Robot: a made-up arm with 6 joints.
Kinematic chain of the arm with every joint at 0, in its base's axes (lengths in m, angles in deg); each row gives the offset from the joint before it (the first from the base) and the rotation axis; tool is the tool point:
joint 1: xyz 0 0 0.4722 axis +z
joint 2: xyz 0 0 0 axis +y
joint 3: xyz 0 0 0.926 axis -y
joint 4: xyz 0 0 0 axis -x
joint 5: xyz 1.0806 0 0 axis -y
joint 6: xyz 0 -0.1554 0 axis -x
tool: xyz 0 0 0
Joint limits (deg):
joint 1: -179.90..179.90
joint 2: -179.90..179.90
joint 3: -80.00..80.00
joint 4: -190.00..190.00
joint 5: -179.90..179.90
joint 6: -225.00..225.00
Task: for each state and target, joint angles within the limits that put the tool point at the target. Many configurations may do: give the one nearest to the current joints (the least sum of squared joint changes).
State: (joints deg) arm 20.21 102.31 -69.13 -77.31 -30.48 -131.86
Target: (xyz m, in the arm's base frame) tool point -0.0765 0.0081 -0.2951
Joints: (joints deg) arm 10.66 105.99 -37.92 -98.18 -30.48 -131.86
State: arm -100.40 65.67 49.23 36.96 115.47 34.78
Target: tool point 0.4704 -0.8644 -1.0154
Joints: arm -54.49 116.45 29.01 39.91 115.47 34.78
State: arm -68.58 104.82 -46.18 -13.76 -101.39 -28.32
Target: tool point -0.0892 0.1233 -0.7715
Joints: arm -102.35 126.98 -8.18 -43.08 -101.39 -28.32
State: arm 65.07 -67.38 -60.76 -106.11 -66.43 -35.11
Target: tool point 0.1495 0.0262 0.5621
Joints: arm 20.91 -101.31 -78.86 -79.29 -66.43 -35.11
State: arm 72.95 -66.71 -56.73 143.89 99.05 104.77
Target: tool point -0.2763 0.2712 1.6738
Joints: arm 115.41 -40.37 -17.36 148.98 99.05 104.77
